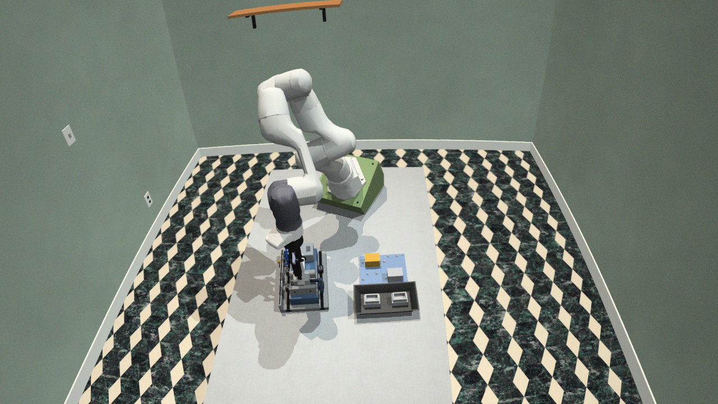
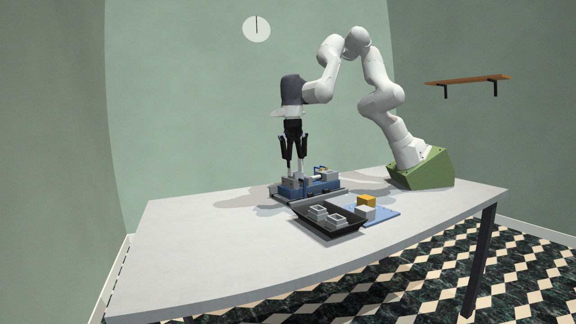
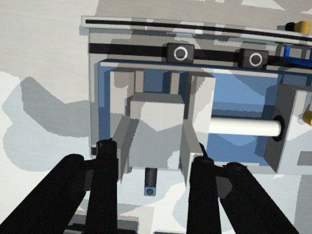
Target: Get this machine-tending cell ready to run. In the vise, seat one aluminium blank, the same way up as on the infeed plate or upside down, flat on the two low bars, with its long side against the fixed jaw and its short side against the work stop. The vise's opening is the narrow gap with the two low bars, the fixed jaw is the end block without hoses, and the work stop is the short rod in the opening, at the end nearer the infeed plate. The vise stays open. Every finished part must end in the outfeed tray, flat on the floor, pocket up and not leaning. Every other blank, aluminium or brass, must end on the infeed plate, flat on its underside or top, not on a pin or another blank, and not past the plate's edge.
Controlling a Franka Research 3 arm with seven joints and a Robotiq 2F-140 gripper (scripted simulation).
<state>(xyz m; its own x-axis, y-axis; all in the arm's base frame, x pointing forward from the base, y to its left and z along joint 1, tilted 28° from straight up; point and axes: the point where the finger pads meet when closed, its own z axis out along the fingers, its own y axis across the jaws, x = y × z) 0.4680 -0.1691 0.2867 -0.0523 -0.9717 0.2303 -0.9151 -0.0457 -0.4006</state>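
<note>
My hand is 4 cm above the aluminium blank. The rest, counted from my hand: hose block: 16 cm behind, 6 cm below, 1 cm to the left; then white rod: 9 cm behind, 6 cm below; then vise: 10 cm below, 7 cm behind.
</note>
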